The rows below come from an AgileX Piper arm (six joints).
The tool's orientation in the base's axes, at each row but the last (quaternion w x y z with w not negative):
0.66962 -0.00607 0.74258 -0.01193
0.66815 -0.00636 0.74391 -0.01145
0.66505 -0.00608 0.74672 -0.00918
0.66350 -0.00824 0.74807 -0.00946
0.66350 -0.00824 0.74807 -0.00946
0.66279 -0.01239 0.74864 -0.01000
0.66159 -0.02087 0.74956 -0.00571
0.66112 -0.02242 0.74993 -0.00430
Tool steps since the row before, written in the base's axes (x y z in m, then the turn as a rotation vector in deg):
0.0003 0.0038 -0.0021 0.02 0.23 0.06
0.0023 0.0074 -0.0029 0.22 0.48 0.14
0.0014 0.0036 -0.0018 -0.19 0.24 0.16
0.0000 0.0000 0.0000 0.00 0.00 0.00
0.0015 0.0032 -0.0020 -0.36 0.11 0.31
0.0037 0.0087 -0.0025 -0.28 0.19 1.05
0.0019 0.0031 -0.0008 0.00 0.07 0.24
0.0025 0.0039 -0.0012 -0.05 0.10 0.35
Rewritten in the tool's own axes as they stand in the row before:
0.0020 0.0039 0.0005 -0.07 0.23 0.01
0.0025 0.0075 0.0025 -0.17 0.48 0.20
0.0015 0.0036 0.0016 -0.14 0.24 -0.21
0.0000 0.0000 0.0000 0.00 0.00 0.00
0.0017 0.0032 0.0017 -0.27 0.10 -0.39
0.0018 0.0088 0.0040 -1.01 0.16 -0.40
0.0004 0.0031 0.0020 -0.24 0.06 -0.03
0.0007 0.0039 0.0027 -0.34 0.09 -0.09

